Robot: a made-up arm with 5 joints.
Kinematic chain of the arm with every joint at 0, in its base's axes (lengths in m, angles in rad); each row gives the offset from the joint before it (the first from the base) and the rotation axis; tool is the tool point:
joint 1: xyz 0 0 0.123 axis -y
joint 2: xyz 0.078 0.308 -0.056 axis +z
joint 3: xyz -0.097 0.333 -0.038 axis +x
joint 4: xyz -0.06 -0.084 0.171 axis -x
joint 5: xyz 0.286 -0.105 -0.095 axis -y
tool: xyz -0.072 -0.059 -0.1
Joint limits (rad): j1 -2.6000..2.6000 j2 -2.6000..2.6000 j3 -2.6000..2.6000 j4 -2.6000..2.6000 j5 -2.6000..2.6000
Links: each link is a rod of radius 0.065 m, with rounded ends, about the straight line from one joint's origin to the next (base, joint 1, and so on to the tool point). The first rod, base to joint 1, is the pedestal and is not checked.
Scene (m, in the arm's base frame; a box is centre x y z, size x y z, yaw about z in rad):
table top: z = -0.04
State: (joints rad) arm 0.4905 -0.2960 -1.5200 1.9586 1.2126
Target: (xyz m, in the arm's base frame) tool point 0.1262 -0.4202 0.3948
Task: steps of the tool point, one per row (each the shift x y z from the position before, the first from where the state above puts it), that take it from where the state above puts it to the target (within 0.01 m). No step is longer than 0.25 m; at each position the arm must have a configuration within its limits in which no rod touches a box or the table.
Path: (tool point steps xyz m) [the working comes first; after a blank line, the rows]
Joints at the target: 0.8234 -2.5720 -1.5650 1.9796 1.4345
Straight joint move there: clear.

1: 0.1291 -0.1380 0.0938
2: 0.0833 -0.1793 0.0801
3: 0.0318 -0.2058 0.0556
4: -0.0202 -0.2154 0.0216
5: -0.0678 -0.2073 -0.0185
6: -0.1070 -0.1820 -0.0613
7: -0.1342 -0.1416 -0.1023
8: -0.1477 -0.0895 -0.1371

